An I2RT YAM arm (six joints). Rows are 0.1 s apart.
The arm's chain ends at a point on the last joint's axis. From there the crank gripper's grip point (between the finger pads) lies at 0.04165 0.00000 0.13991 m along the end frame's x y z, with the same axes.
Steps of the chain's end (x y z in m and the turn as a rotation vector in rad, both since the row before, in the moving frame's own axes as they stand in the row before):
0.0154 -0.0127 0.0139 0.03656 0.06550 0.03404
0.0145 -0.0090 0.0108 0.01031 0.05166 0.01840
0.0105 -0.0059 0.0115 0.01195 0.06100 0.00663
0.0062 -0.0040 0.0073 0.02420 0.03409 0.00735
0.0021 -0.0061 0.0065 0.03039 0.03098 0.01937
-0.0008 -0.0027 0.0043 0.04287 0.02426 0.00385
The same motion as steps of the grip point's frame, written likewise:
0.0245 -0.0162 0.0108 0.03656 0.06550 0.03404
0.0217 -0.0096 0.0085 0.01031 0.05166 0.01840
0.0190 -0.0073 0.0087 0.01195 0.06100 0.00663
0.0110 -0.0070 0.0058 0.02420 0.03409 0.00735
0.0064 -0.0095 0.0051 0.03039 0.03098 0.01937
0.0026 -0.0085 0.0031 0.04287 0.02426 0.00385

